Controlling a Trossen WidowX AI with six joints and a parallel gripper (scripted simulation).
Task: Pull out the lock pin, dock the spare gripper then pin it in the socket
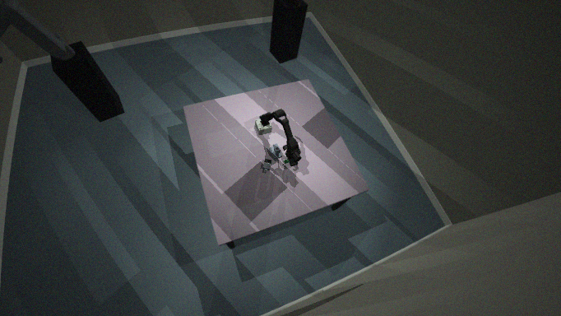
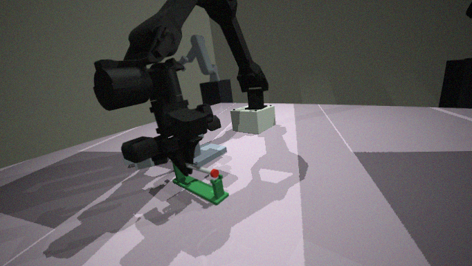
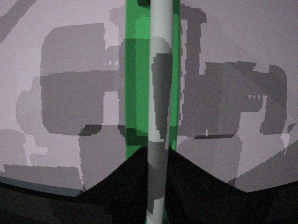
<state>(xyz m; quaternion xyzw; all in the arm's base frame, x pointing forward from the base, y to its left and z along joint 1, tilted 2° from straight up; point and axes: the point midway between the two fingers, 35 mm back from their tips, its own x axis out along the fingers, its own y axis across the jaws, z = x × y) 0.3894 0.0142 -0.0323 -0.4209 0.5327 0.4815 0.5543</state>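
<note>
My gripper tip is 20 mm to the right of the green cradle. Round my gripper tip: spare gripper (40 mm behind, 200 mm to the right); then grey mount (110 mm behind, 60 mm to the right, 30 mm above).
</note>
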